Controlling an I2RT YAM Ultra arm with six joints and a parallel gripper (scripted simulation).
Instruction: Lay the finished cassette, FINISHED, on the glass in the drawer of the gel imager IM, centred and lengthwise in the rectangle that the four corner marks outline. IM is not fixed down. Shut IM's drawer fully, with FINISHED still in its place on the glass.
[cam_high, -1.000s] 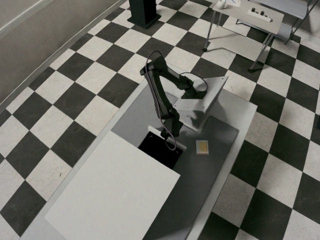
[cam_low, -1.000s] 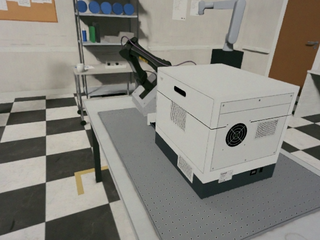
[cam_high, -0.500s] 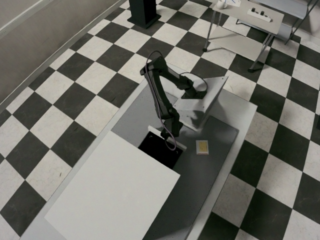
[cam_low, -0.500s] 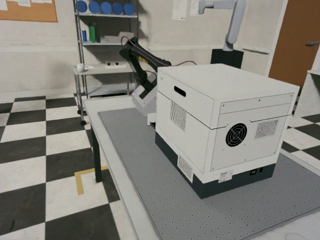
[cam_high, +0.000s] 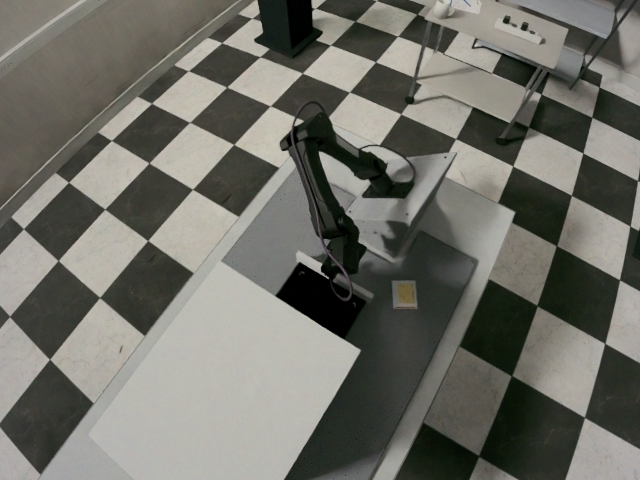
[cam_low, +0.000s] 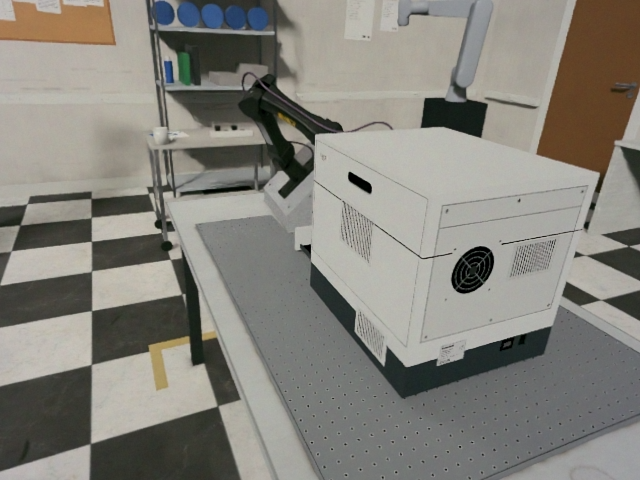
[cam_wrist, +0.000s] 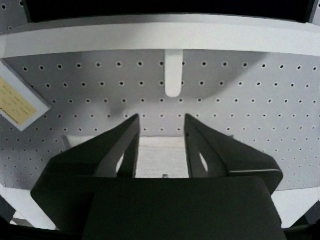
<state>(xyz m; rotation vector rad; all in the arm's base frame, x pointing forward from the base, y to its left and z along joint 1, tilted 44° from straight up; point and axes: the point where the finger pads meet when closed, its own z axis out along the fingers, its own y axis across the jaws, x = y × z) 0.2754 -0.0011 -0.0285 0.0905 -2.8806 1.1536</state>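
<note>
The finished cassette lies 50 mm behind my hand, 220 mm to the left of it and 110 mm below it. From my hand the other things lie so: drawer: 170 mm ahead, 60 mm below.
</note>
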